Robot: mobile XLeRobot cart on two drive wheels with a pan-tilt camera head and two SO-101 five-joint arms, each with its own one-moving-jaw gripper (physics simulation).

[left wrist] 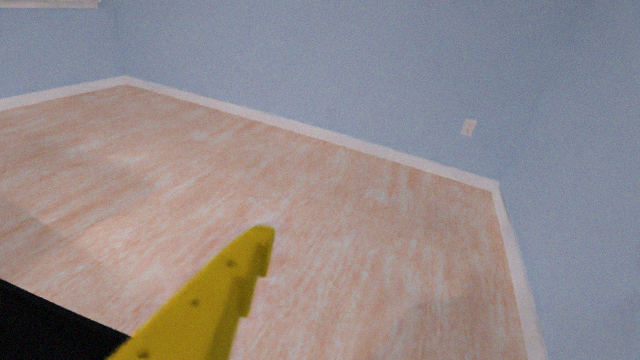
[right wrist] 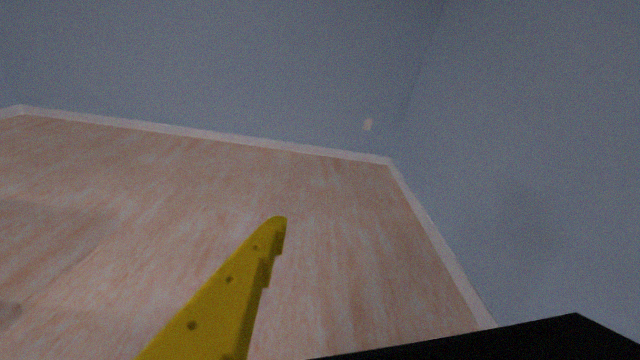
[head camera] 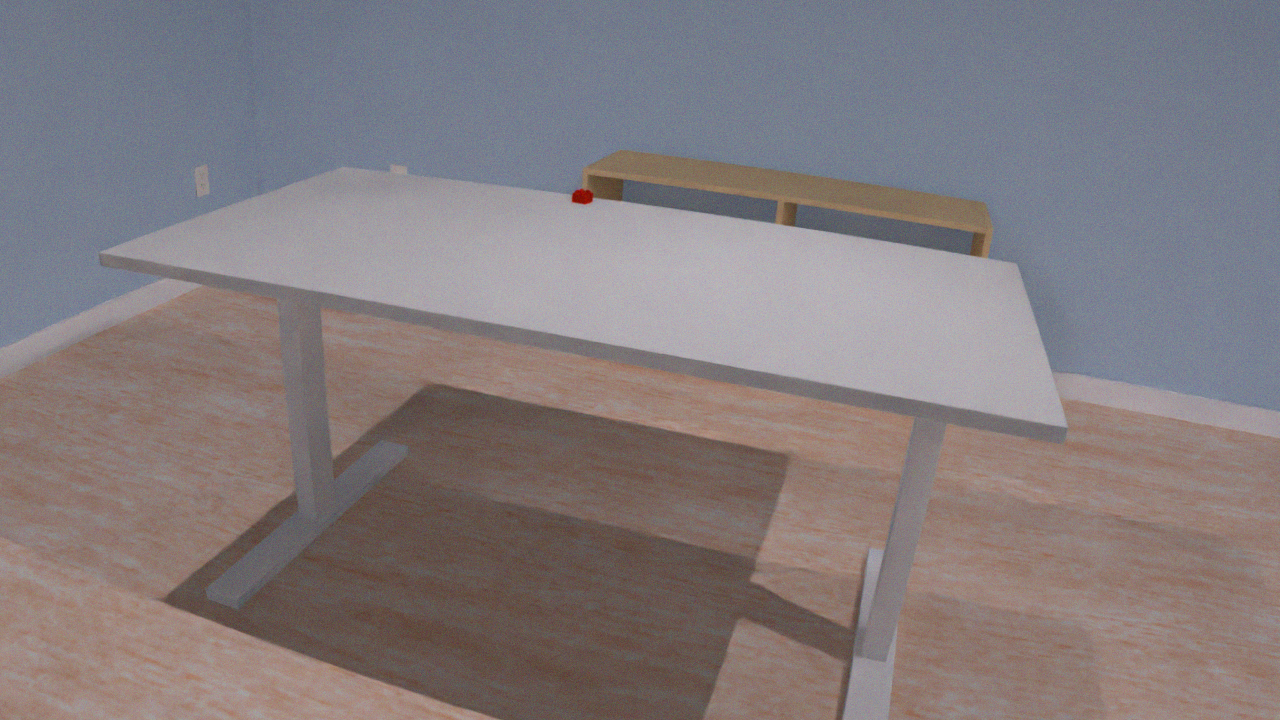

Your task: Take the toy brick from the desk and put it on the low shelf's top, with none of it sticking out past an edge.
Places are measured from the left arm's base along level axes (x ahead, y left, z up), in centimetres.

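Pixels of known places: left end effector, tool point: (left wrist: pixel 271 245); right end effector, tool point: (right wrist: pixel 285 231).
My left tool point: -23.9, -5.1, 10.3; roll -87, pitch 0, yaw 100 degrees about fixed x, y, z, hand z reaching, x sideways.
Note:
Behind a point stands the place of what it marks, as x, y, z.
A small red toy brick (head camera: pixel 582 197) {31.7, -203.9, -4.1} lies on the white desk (head camera: pixel 572 268) {25.4, -160.2, -5.5}, close to its far edge, in the head camera view. The low wooden shelf (head camera: pixel 796 187) {-17.9, -294.9, -16.5} stands behind the desk against the wall; its top shows, and the desk hides its lower part. In the left wrist view one notched yellow jaw of my left gripper (left wrist: pixel 272 235) {-24.0, -5.1, 10.6} shows, so it is fully open, over floor and away from the brick. In the right wrist view one notched jaw of my right gripper (right wrist: pixel 286 225) {-24.6, -27.3, 11.1} shows, so it is fully open too, with no brick near it.
The desk's left leg (head camera: pixel 306 402) {83.9, -177.6, -45.8} and right leg (head camera: pixel 904 537) {-35.9, -155.9, -46.5} stand on long feet on the wood floor (head camera: pixel 1118 555) {-104.0, -205.2, -77.5}. A blue wall (head camera: pixel 1163 179) {-133.3, -299.3, 0.3} runs behind the shelf. Black parts (left wrist: pixel 40 325) (right wrist: pixel 475 340) show low in both wrist views.

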